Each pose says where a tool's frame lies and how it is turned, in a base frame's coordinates. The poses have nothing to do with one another.
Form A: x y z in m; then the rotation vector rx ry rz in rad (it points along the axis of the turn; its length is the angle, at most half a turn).
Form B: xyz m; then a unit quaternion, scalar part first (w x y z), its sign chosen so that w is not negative. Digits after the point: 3 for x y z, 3 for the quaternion.
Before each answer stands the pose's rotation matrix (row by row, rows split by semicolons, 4 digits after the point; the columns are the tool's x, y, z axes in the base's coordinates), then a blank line. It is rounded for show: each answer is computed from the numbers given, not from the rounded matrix.
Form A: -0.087, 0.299, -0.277, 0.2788, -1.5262, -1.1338
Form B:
-0.3154 0.3993 -0.8609; -0.7089 0.5039 0.4934; 0.6308 0.7659 0.1241

-0.087, 0.299, -0.277, 0.573, 0.119, -0.651, -0.484
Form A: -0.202, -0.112, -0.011, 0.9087, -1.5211, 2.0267
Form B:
-0.6841 -0.6897 0.2375; -0.0353 -0.2938 -0.9552; 0.7286 -0.6618 0.1766

-0.202, -0.112, -0.011, 0.223, 0.329, -0.551, 0.734
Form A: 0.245, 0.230, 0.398, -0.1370, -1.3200, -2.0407
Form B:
-0.7545 0.5985 -0.2693; -0.4910 -0.2426 0.8367; 0.4354 0.7636 0.4769

0.245, 0.230, 0.398, 0.346, -0.053, -0.509, -0.786
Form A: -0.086, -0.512, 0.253, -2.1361, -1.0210, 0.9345
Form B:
0.4596 0.4090 -0.7883; 0.8214 -0.5334 0.2021; -0.3378 -0.7404 -0.5811

-0.086, -0.512, 0.253, 0.294, -0.802, -0.383, 0.351
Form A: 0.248, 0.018, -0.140, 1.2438, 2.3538, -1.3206
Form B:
-0.6378 0.7333 -0.2354; 0.5831 0.2601 -0.7696; -0.5032 -0.6281 -0.5935

0.248, 0.018, -0.140, 0.085, 0.417, 0.789, -0.443
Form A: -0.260, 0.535, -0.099, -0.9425, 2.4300, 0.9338
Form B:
-0.7074 -0.6999 0.0981; -0.4541 0.5565 0.6958; -0.5416 0.4477 -0.7115

-0.260, 0.535, -0.099, 0.185, -0.335, 0.862, 0.331
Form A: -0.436, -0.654, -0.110, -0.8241, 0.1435, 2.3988
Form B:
-0.6327 -0.5675 -0.5270; 0.5006 -0.8189 0.2808; -0.5909 -0.0861 0.8022

-0.436, -0.654, -0.110, 0.296, -0.310, 0.054, 0.902
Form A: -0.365, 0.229, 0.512, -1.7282, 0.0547, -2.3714
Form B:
-0.2926 0.1442 0.9453; -0.1876 -0.9780 0.0911; 0.9377 -0.1507 0.3132

-0.365, 0.229, 0.512, 0.103, -0.586, 0.019, -0.804
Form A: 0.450, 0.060, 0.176, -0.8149, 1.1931, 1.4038
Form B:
-0.1954 -0.9718 0.1320; 0.2869 0.0721 0.9552; -0.9378 0.2245 0.2648

0.450, 0.060, 0.176, 0.534, -0.342, 0.501, 0.589
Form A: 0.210, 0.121, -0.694, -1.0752, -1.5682, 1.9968
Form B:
-0.6340 0.1559 -0.7574; 0.6989 -0.3037 -0.6475; -0.3310 -0.9399 0.0836

0.210, 0.121, -0.694, 0.191, -0.383, -0.558, 0.711
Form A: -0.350, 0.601, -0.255, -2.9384, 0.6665, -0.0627
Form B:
0.9017 -0.4268 0.0686; -0.4322 -0.8944 0.1152; 0.0122 -0.1335 -0.9910

-0.350, 0.601, -0.255, 0.064, -0.973, 0.221, -0.021
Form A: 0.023, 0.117, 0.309, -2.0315, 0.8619, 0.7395
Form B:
0.5985 -0.7762 -0.1984; -0.3141 -0.4552 0.8332; -0.7370 -0.4363 -0.5162

0.023, 0.117, 0.309, 0.396, -0.802, 0.340, 0.292
